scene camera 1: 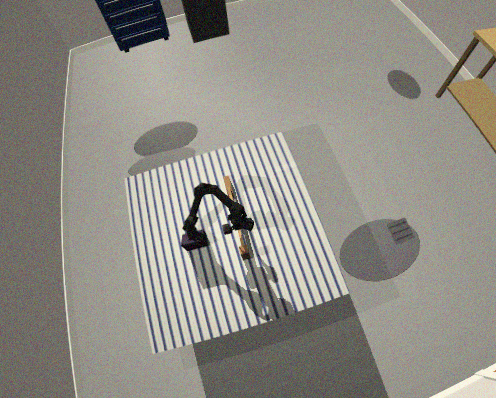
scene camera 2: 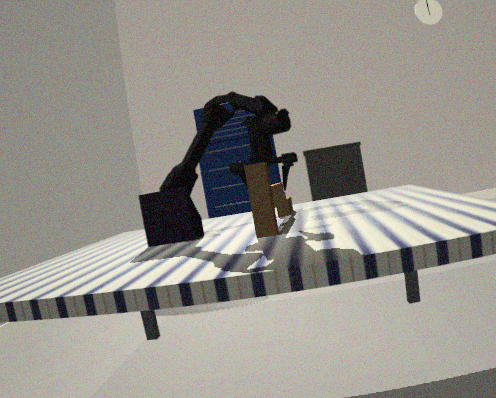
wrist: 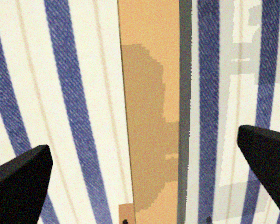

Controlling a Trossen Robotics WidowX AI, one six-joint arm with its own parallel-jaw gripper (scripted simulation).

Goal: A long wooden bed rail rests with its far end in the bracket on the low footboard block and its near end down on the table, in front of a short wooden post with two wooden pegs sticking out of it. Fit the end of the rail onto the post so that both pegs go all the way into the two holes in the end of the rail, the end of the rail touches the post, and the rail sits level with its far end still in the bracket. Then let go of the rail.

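There is a wooden bed rail (wrist: 150,44) here. As for my gripper (wrist: 147,144) (scene camera 2: 268,193), I find it open, and it holds nothing.
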